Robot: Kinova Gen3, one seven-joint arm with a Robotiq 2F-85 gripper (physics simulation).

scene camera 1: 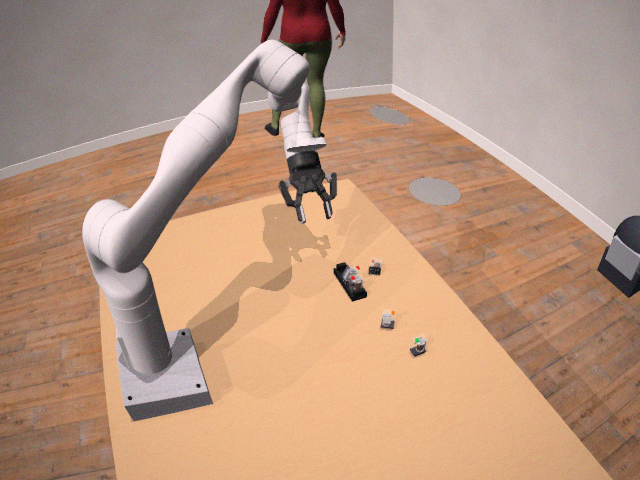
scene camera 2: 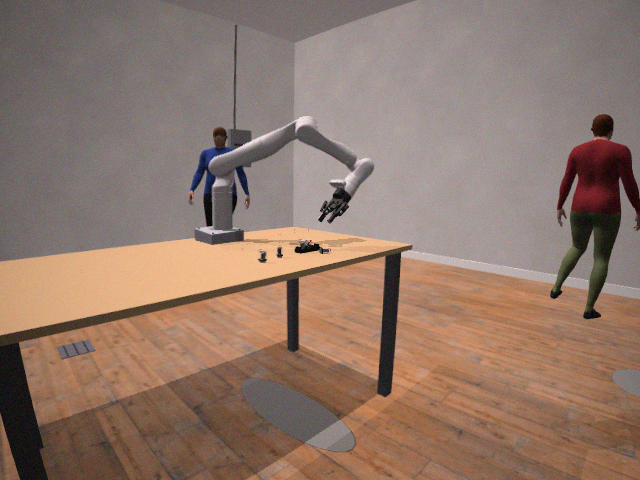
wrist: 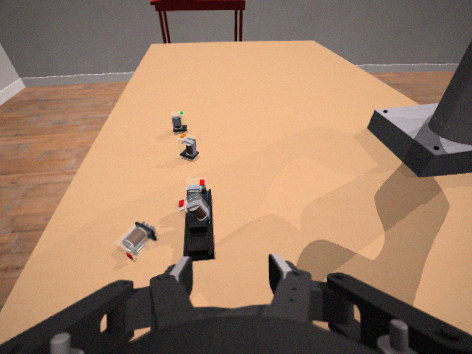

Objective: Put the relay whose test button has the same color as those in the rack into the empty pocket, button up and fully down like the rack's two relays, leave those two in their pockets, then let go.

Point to a black rack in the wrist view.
198, 236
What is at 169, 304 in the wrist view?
My gripper.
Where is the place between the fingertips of my gripper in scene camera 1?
316, 220
